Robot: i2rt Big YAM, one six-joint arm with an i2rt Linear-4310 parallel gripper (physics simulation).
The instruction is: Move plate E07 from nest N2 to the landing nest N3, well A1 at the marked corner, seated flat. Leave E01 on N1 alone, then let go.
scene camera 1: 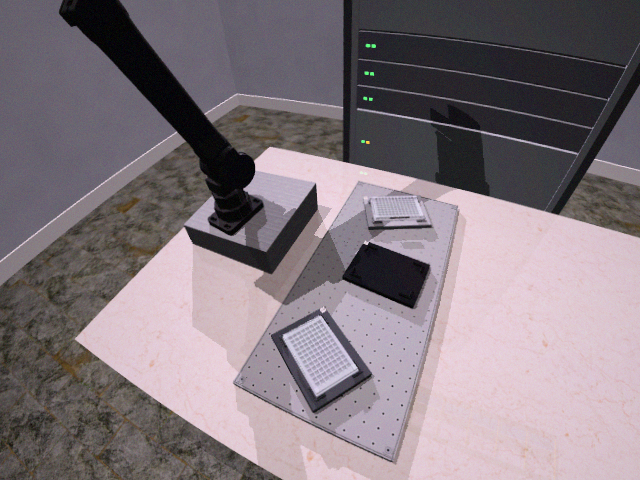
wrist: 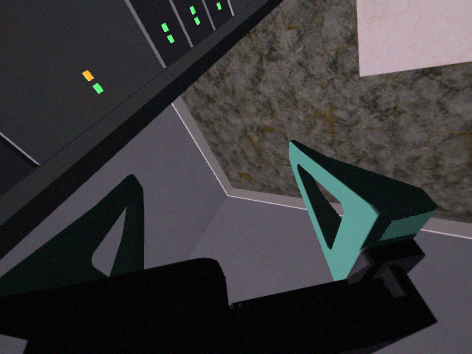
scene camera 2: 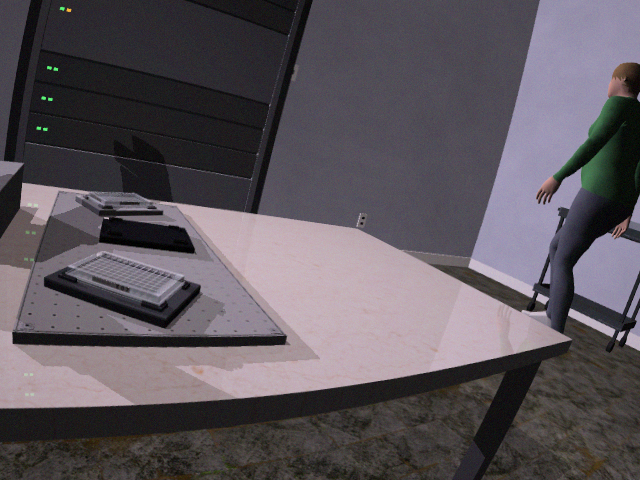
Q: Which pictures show the gripper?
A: The wrist view only.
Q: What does the gripper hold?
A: Nothing.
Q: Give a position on a black nest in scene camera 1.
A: At 397, 277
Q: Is the gripper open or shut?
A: Open.
